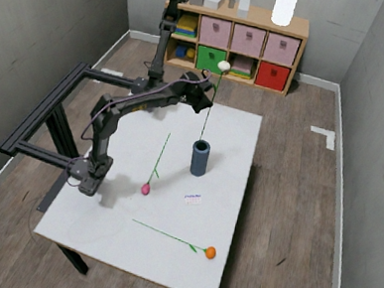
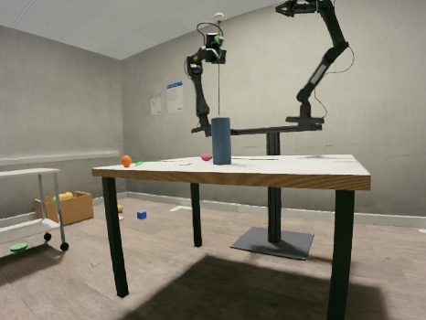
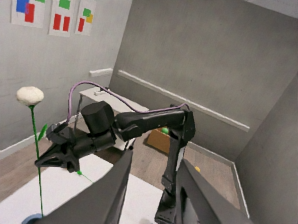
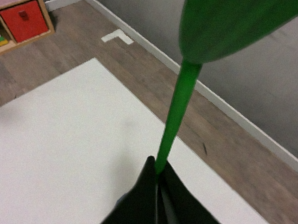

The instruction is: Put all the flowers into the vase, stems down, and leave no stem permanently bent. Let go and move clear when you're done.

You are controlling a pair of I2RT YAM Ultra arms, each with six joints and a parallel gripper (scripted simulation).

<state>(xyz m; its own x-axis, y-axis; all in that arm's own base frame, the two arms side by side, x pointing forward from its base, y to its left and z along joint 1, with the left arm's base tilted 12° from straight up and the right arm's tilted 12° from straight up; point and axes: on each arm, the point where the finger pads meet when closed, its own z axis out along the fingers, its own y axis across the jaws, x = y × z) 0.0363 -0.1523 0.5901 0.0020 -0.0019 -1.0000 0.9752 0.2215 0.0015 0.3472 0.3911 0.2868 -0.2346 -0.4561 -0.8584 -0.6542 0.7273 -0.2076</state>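
My right hand is 10 mm short of the white flower, 10 mm to the right of it and 150 mm below it. Also, from my right hand: orange flower (150 mm ahead, 450 mm to the right, 460 mm below); pink flower (210 mm behind, 190 mm to the right, 470 mm below); small printed card (20 mm ahead, 200 mm to the right, 480 mm below).
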